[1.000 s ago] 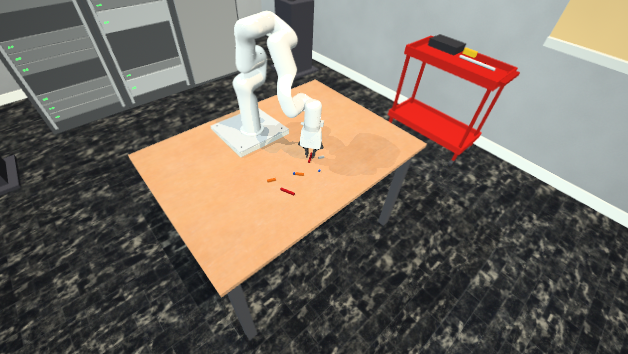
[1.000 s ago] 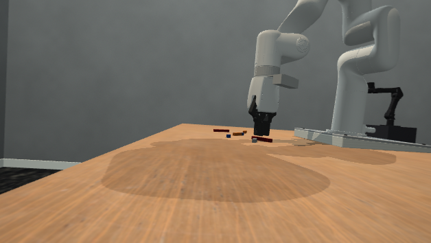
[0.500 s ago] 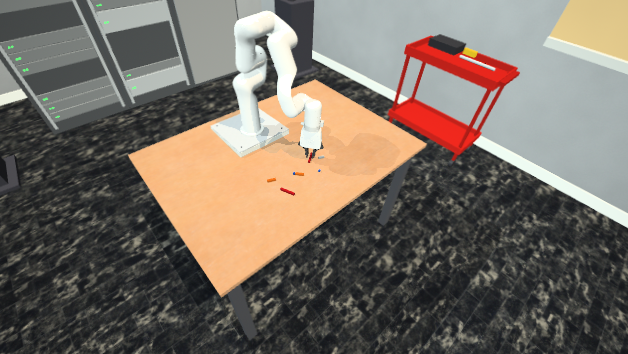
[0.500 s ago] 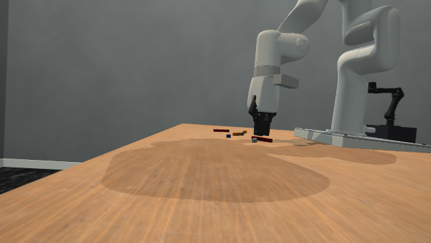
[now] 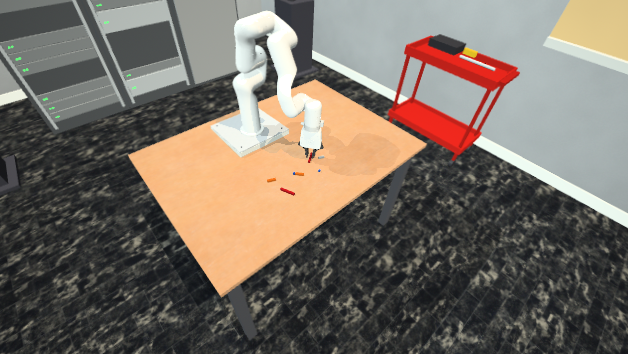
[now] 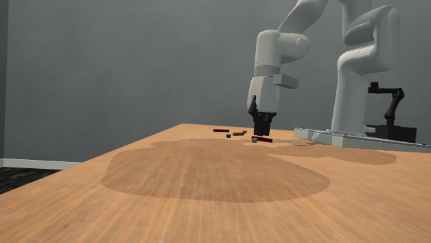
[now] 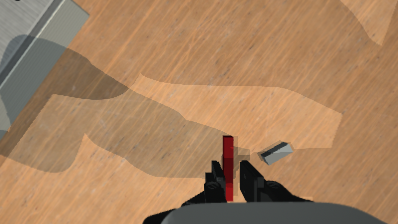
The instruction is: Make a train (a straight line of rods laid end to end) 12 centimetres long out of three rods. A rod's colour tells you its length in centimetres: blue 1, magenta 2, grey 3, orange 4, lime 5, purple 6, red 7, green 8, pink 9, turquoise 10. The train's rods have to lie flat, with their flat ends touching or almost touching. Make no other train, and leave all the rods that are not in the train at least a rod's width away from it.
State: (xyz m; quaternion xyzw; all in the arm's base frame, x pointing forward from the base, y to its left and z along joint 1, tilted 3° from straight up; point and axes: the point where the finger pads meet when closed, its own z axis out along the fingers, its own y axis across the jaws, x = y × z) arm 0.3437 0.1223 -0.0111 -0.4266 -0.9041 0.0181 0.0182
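Now: the red rod 30 mm below my hand. From my hand the other things lie so: grey rod: 30 mm ahead, 50 mm to the left, 30 mm below; blue rod: 100 mm ahead, 20 mm to the right, 30 mm below.
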